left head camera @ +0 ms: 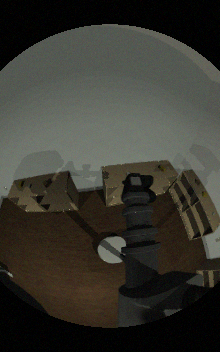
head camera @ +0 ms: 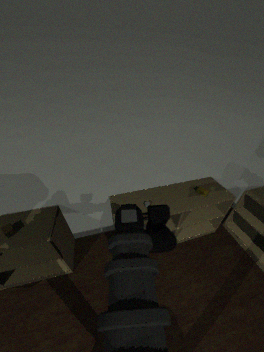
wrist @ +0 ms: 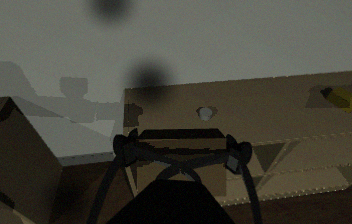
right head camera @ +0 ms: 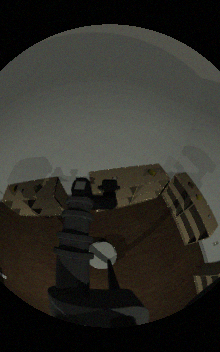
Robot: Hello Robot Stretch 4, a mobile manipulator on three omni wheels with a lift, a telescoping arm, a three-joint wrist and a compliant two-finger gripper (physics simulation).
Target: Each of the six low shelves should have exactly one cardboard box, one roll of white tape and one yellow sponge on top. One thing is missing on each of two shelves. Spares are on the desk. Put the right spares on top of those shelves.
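My gripper point(wrist: 182, 143) is shut on a brown cardboard box point(wrist: 181, 142), whose dark upper edge shows between the fingertips in the wrist view. In that view it overlaps the left part of a low shelf point(wrist: 280, 120) point(head camera: 175, 202) point(left head camera: 115, 185) point(right head camera: 135, 180); the height gap is hard to judge. On that shelf's top lie a roll of white tape point(wrist: 205, 113) point(head camera: 147, 203) and, farther right, a yellow sponge point(wrist: 341, 98) point(head camera: 202, 190) point(left head camera: 161, 168) point(right head camera: 152, 172). No cardboard box shows on its visible top; the arm and gripper hide part of it.
A second low shelf point(head camera: 35, 260) point(left head camera: 55, 192) stands to the left, with small dim items on top. A third shelf point(head camera: 252, 212) point(left head camera: 200, 217) stands at the right, near the middle one. A pale round disc point(left head camera: 111, 250) shows over the brown floor. The light is dim.
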